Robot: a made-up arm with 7 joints. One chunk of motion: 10 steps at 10 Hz.
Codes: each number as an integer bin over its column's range. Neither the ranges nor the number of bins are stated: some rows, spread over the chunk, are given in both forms.
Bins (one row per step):
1: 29 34 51 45 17 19 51
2: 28 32 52 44 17 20 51
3: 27 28 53 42 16 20 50
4: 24 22 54 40 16 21 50
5: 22 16 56 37 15 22 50
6: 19 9 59 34 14 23 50
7: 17 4 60 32 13 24 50
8: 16 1 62 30 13 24 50
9: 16 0 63 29 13 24 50
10: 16 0 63 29 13 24 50
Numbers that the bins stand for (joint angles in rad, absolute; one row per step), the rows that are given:
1: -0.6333 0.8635 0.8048 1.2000 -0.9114 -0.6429 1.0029
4: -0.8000 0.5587 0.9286 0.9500 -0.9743 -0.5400 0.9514
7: -1.0333 0.1016 1.1762 0.5500 -1.1629 -0.3857 0.9514
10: -1.0667 0.0000 1.3000 0.4000 -1.1629 -0.3857 0.9514
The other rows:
2: -0.6667 0.8127 0.8460 1.1500 -0.9114 -0.5914 1.0029
3: -0.7000 0.7111 0.8873 1.0500 -0.9743 -0.5914 0.9514
5: -0.8667 0.4063 1.0111 0.8000 -1.0371 -0.4886 0.9514
6: -0.9667 0.2286 1.1349 0.6500 -1.1000 -0.4371 0.9514
8: -1.0667 0.0254 1.2587 0.4500 -1.1629 -0.3857 0.9514
9: -1.0667 0.0000 1.3000 0.4000 -1.1629 -0.3857 0.9514

